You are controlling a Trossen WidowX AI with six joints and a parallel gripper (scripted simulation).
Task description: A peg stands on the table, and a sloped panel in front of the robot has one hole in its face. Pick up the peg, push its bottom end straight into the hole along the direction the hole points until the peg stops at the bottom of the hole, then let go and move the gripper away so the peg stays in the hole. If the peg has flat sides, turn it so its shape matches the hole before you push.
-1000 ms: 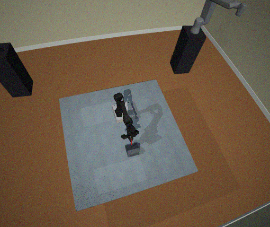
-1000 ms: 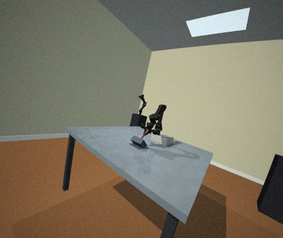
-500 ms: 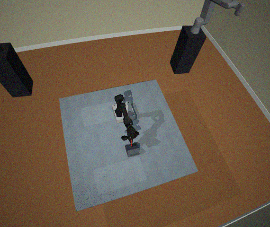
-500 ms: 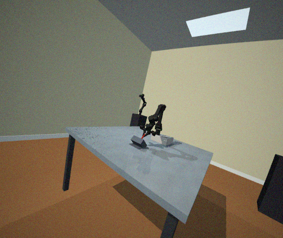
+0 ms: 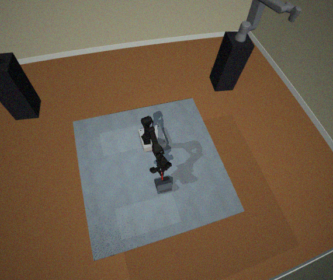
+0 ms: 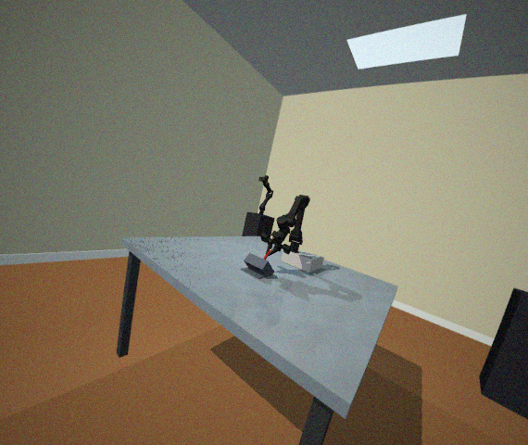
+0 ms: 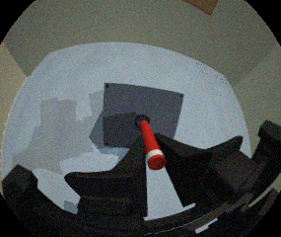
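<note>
Right now the grey sloped panel is 6 cm below my gripper tip, 5 cm ahead of it and 1 cm to the left of it. The rest, counted from my gripper tip: red peg (1 cm behind, 1 cm above).
</note>
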